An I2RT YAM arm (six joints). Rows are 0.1 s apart.
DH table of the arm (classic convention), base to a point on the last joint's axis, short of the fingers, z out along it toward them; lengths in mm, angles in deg. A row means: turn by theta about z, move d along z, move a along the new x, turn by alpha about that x. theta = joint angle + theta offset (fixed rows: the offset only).
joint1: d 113.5  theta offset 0  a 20  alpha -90
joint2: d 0  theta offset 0  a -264  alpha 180
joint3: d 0  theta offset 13.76  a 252.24  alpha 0
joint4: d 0  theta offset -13.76  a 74  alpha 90
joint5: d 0  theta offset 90  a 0  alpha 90
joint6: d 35.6  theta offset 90  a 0  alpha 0
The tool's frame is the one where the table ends.
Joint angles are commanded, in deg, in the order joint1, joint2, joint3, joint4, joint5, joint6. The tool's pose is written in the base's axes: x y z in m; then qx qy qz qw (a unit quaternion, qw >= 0). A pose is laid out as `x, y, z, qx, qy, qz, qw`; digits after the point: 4 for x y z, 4 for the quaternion.
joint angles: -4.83 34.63 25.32 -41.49 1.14 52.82
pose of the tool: 0.1230, -0.0111, 0.1982, 0.4571, 0.8237, 0.1278, 0.3103
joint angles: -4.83 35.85 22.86 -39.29 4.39 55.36
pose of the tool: 0.1245, -0.0133, 0.1849, 0.4849, 0.8119, 0.1051, 0.3076
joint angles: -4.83 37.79 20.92 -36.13 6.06 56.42
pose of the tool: 0.1283, -0.0146, 0.1742, 0.4968, 0.8064, 0.0928, 0.3071
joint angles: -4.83 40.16 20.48 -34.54 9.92 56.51
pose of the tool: 0.1319, -0.0173, 0.1693, 0.5065, 0.8019, 0.0593, 0.3113
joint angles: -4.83 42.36 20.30 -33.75 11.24 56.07
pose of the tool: 0.1347, -0.0183, 0.1649, 0.5069, 0.8054, 0.0421, 0.3043
